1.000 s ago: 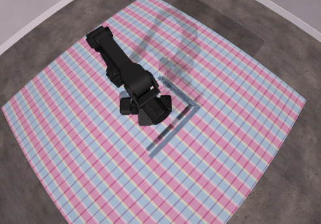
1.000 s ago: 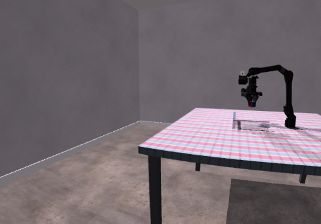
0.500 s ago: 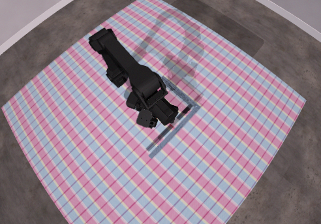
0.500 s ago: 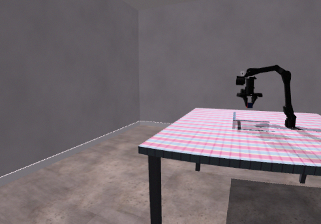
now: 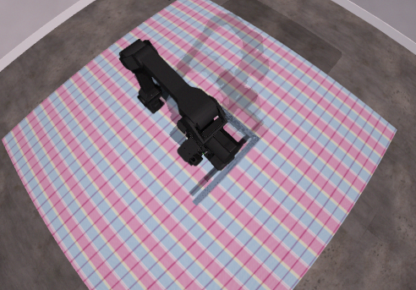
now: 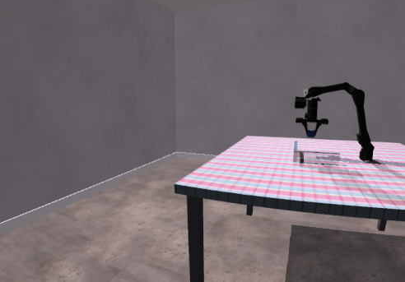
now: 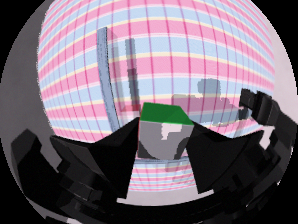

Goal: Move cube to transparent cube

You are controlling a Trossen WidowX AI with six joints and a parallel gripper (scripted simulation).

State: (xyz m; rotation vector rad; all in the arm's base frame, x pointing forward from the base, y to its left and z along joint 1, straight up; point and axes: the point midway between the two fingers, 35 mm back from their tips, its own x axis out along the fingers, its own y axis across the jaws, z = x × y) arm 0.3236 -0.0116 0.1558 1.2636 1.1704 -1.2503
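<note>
Now: the transparent cube 140 mm below my hand, 60 mm ahead of it and 40 mm to the left of it.
</note>
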